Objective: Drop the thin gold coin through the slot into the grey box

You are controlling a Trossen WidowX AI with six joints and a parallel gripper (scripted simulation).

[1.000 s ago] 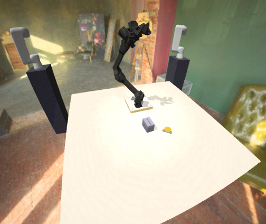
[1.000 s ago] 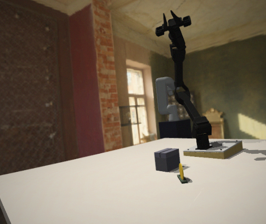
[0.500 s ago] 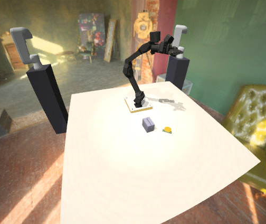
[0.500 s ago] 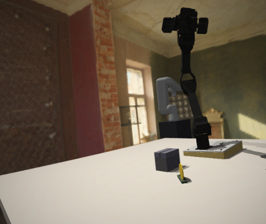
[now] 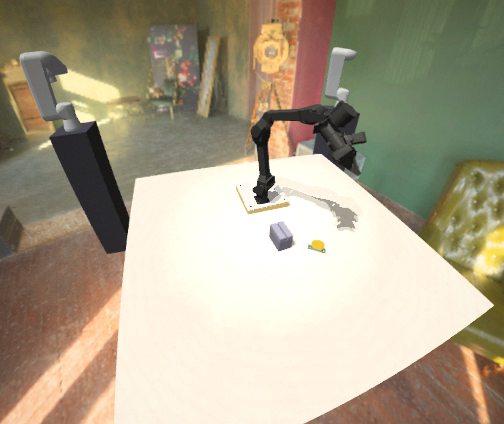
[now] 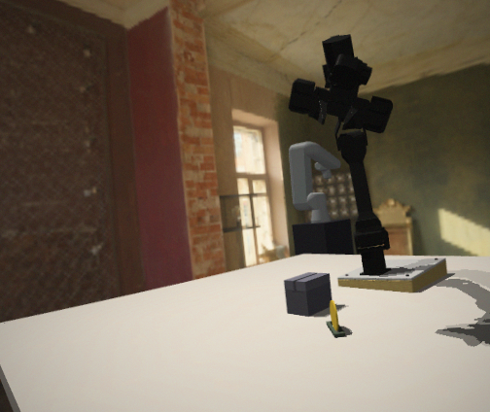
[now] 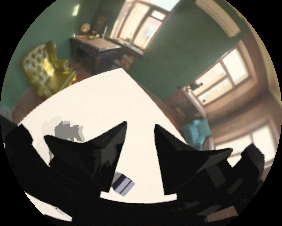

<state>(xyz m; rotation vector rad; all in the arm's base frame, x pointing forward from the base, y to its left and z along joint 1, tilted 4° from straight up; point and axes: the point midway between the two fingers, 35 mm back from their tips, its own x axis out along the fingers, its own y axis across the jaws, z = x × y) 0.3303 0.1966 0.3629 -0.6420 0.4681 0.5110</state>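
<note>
The gold coin is 340 mm below my gripper tip, 60 mm to the right of it and 20 mm behind it.
</note>
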